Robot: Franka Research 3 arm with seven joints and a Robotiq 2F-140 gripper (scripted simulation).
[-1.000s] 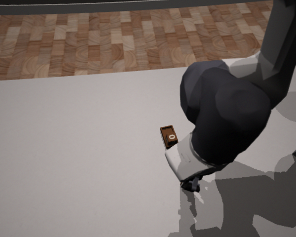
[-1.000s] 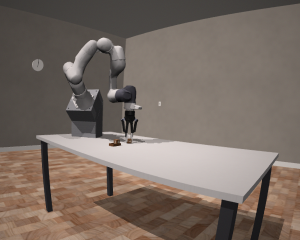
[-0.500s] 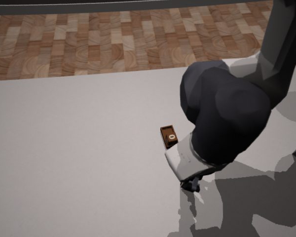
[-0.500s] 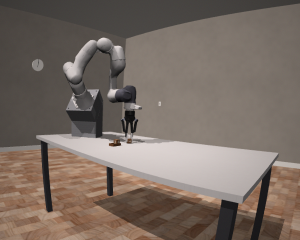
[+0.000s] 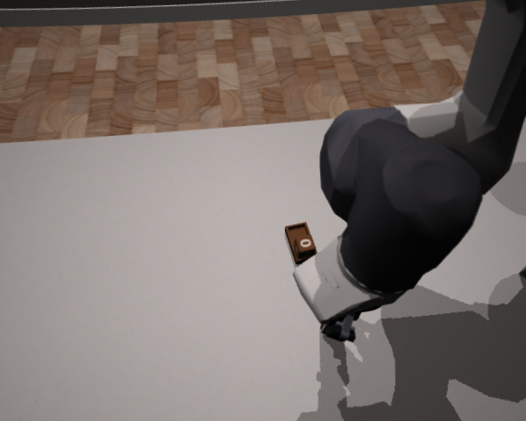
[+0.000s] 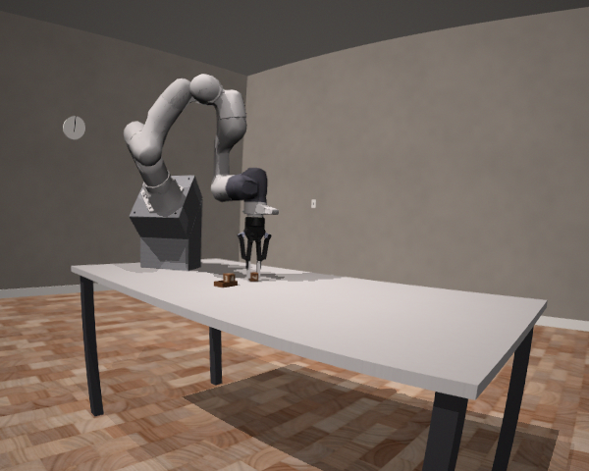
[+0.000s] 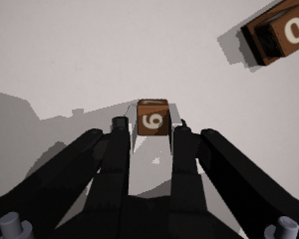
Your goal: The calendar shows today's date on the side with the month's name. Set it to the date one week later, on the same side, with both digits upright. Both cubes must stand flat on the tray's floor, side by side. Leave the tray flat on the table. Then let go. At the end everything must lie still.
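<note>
The cube is 3 cm below my hand.
</note>
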